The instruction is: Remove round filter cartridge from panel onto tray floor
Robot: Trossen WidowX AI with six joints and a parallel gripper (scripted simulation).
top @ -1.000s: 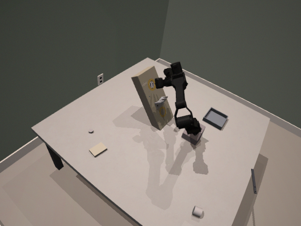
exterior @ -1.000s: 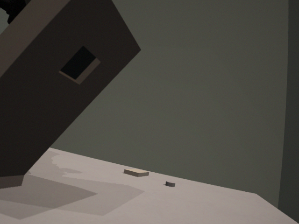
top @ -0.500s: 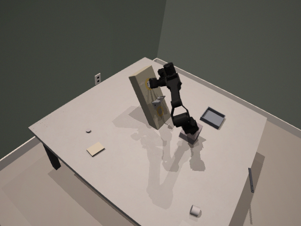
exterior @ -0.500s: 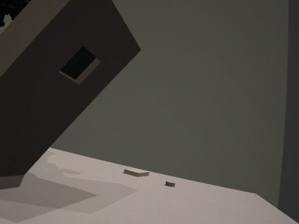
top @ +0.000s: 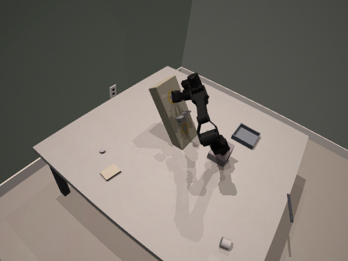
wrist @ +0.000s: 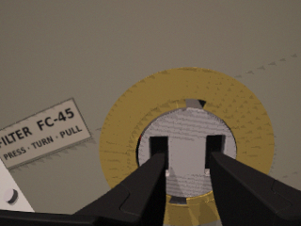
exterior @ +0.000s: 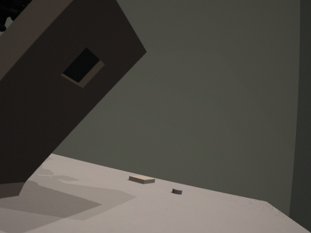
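Right now my gripper tip is 20 mm short of the white round cartridge and 10 mm above it. From my gripper tip the other things lie so: tan service panel 30 mm behind, 90 mm below; grey bracket 80 mm behind, 10 mm to the right, 100 mm below; small grey disc 110 mm ahead, 420 mm to the left, 240 mm below.
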